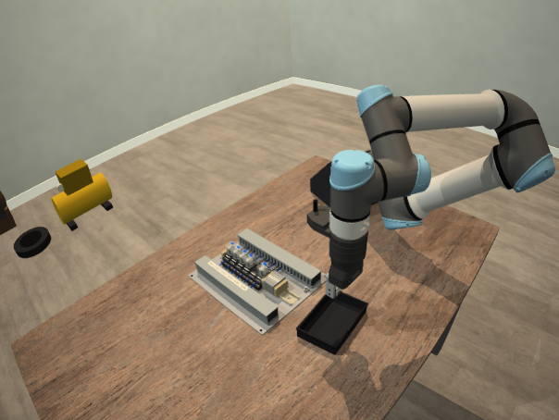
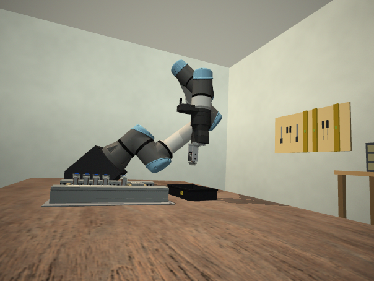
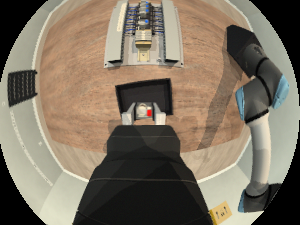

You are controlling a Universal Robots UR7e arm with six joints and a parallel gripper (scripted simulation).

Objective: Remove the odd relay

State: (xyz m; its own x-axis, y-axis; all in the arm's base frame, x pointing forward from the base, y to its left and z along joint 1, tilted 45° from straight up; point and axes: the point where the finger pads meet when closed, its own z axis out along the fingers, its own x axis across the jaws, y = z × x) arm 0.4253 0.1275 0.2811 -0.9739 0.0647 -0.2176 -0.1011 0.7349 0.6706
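Right now my hand is 10 mm above the red-button relay. Also, from my hand: grey relay panel 30 mm ahead, 270 mm to the right, 120 mm below; black parts tray 130 mm below.
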